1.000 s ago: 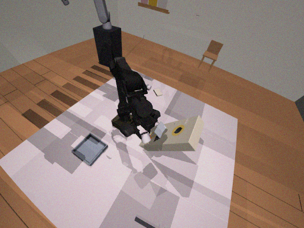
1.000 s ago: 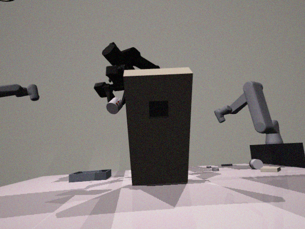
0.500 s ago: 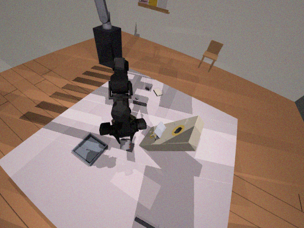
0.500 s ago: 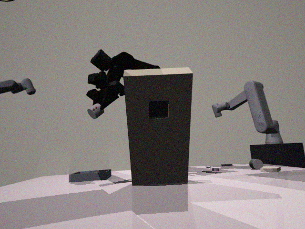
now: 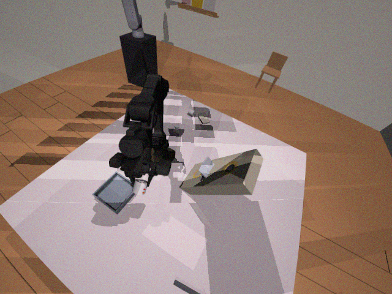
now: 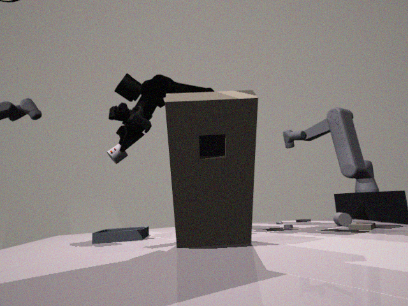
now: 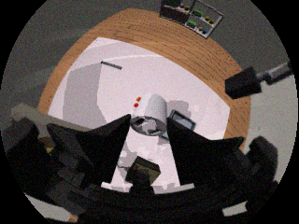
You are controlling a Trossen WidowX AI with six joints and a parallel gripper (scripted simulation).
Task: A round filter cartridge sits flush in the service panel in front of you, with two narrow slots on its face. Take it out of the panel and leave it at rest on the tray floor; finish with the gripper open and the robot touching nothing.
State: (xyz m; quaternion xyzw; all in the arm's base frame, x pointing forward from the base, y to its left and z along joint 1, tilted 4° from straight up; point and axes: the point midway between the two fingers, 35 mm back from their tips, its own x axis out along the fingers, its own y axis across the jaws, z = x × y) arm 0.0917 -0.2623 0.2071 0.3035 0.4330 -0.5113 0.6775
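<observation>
Right now my gripper tip is 18 cm past the grey tray, 1 cm to the left of it and 25 cm above it. Round my gripper tip: round filter cartridge (right at my gripper tip); then service panel (24 cm ahead, 22 cm to the left, 10 cm below).
</observation>
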